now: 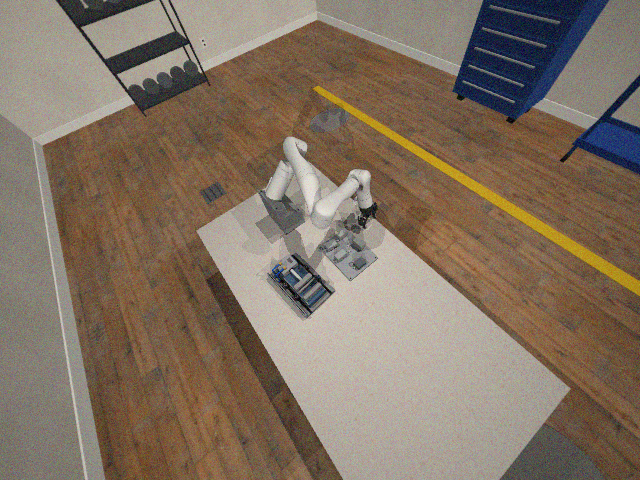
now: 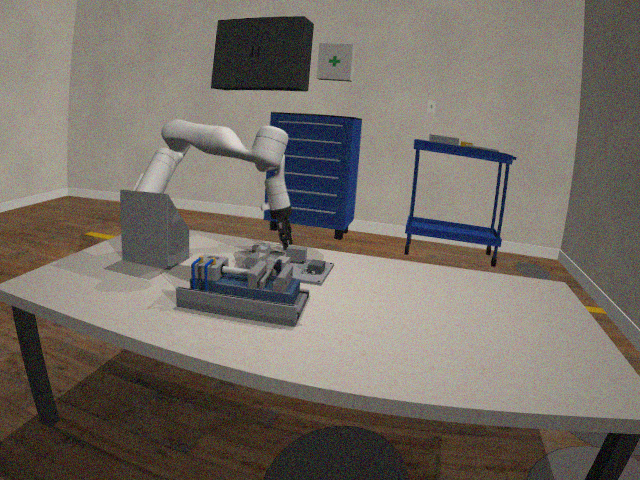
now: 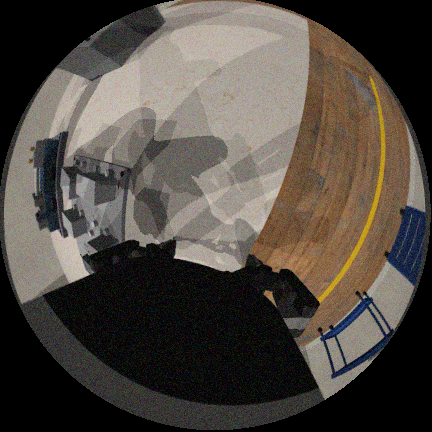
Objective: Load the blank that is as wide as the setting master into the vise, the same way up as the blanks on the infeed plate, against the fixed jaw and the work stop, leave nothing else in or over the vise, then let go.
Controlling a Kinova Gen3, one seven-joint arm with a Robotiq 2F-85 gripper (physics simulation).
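Places are measured from the arm's base along level axes (x ahead, y left, z up), in centimetres.
Pixels of known places: gripper, fingertip midpoint: [image 1: 369,222] [image 3: 209,255]; arm's base at its link origin: [image 1: 273,197] [image 2: 143,203].
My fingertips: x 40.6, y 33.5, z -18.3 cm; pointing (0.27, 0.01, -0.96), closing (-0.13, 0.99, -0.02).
Observation:
Ahead of a thing's pixels: the offset from my fingertips to its top centre.
My gripper [image 1: 367,218] [image 2: 286,239] [image 3: 209,255] is open and empty. It hangs low over bare table just past the far edge of the grey infeed plate @(dx +4.9, dy -22.4, dz +0.8 cm) [image 1: 350,272] [image 2: 320,275] [image 3: 116,217]. Several grey blocks stand on the plate, among them a light one [image 1: 340,255] [image 2: 297,252] and a dark one @(dx +14.1, dy -22.7, dz +3.2 cm) [image 1: 359,262] [image 2: 315,267]. I cannot tell which block is the setting master. The blue vise @(dx +1.0, dy -51.8, dz +9.9 cm) [image 1: 301,283] [image 2: 247,281] [image 3: 48,189] on its grey base lies on the near side of the plate, well away from the gripper.
The arm's grey pedestal [image 1: 282,211] [image 2: 151,233] stands at the table's end. The table edge runs close behind the gripper. Beyond it are the wood floor with a yellow line [image 1: 437,164], a blue drawer cabinet [image 2: 318,171] and a blue cart [image 2: 461,148].

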